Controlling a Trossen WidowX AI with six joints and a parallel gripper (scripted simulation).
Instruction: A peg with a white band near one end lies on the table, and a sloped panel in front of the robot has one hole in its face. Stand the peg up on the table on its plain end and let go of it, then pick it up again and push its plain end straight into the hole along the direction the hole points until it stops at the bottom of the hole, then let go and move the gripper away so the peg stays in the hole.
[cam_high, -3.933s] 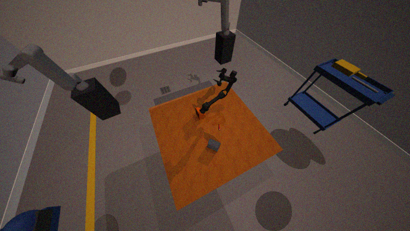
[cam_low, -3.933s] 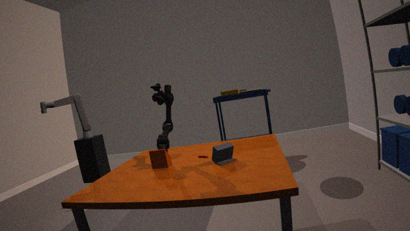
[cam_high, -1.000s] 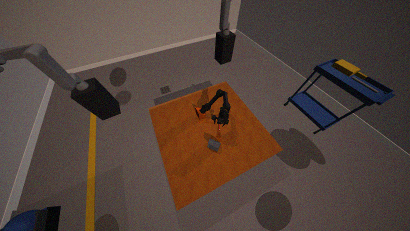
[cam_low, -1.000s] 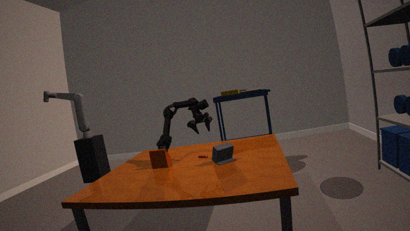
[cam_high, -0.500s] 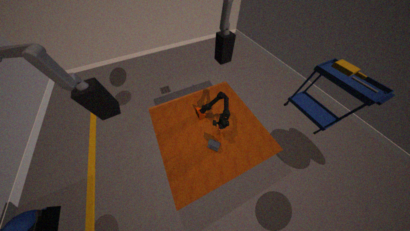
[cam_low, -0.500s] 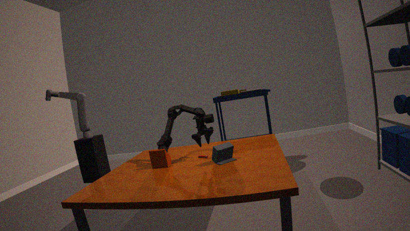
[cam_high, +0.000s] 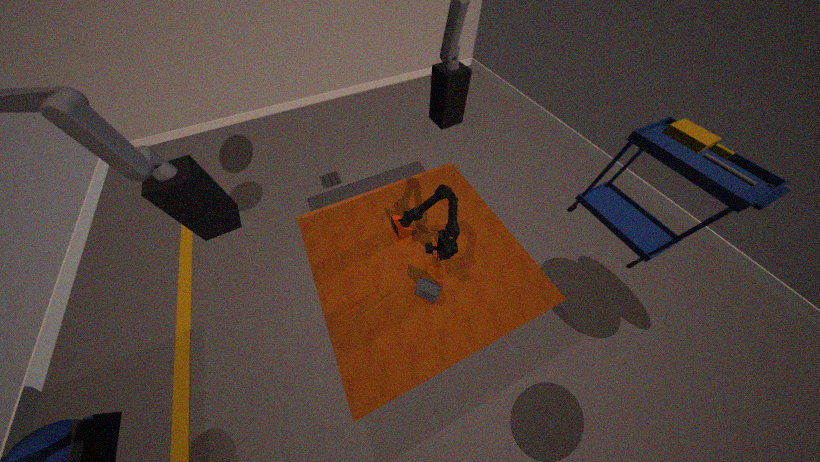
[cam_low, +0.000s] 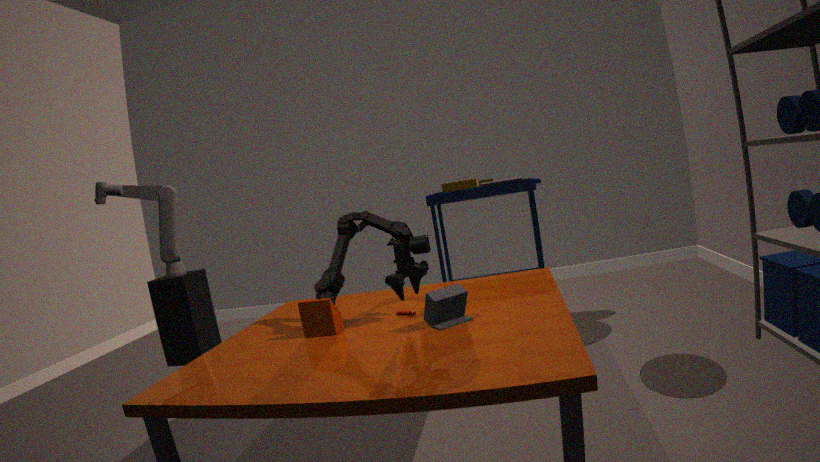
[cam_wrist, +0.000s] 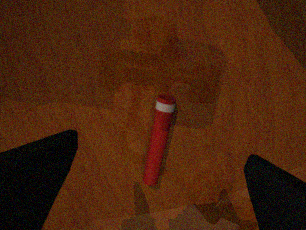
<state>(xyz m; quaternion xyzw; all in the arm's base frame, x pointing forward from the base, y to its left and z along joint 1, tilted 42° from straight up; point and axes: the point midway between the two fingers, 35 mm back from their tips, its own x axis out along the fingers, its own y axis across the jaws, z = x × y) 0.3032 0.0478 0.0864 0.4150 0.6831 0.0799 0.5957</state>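
The red peg is 60 mm below my gripper tip and 10 mm behind it. The rest, counted from my gripper tip: grey sloped panel 160 mm to the right, 140 mm ahead, 10 mm below.
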